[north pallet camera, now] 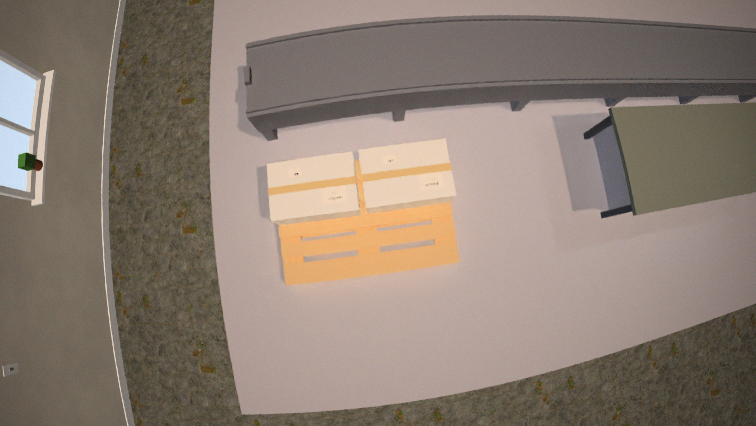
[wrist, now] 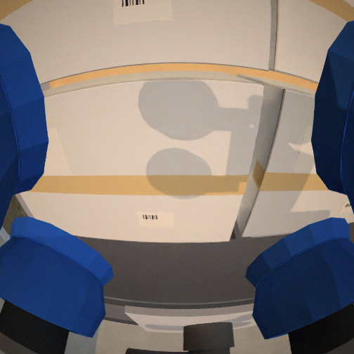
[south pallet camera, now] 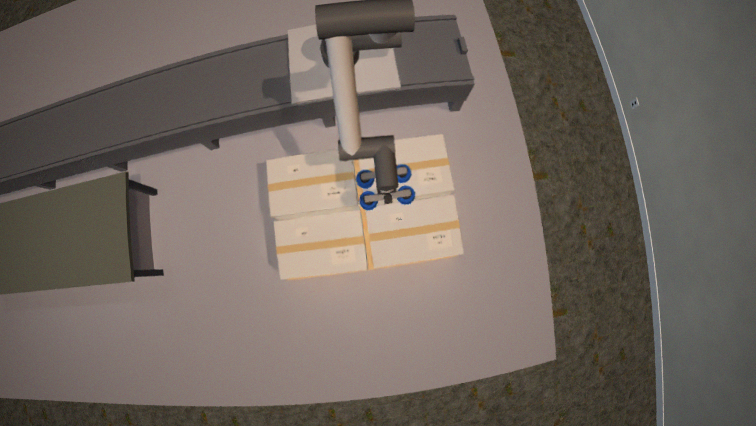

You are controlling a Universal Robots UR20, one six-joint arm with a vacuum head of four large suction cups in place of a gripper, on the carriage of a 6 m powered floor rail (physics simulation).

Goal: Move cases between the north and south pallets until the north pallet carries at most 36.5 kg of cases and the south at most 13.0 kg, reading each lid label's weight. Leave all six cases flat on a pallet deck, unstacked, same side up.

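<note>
My vacuum head (south pallet camera: 385,186) (wrist: 177,190) is open and holds nothing. It hangs over the middle of the south pallet (south pallet camera: 369,258), near the back right case (south pallet camera: 433,150) (wrist: 100,145). The back left case (south pallet camera: 296,198) (wrist: 287,160), front left case (south pallet camera: 317,264) (wrist: 305,45) and front right case (south pallet camera: 404,251) (wrist: 200,40) also lie flat there. The left cup partly hides the back right case's lid label in the wrist view. On the north pallet (north pallet camera: 370,270) a left case (north pallet camera: 301,206) and a right case (north pallet camera: 402,193) lie along the back. Label weights are too small to read.
The grey floor rail (north pallet camera: 423,58) (south pallet camera: 211,89) runs behind both pallets. The white carriage (south pallet camera: 378,74) carries the arm behind the south pallet. A green-topped table (north pallet camera: 687,158) (south pallet camera: 63,238) stands between the pallets.
</note>
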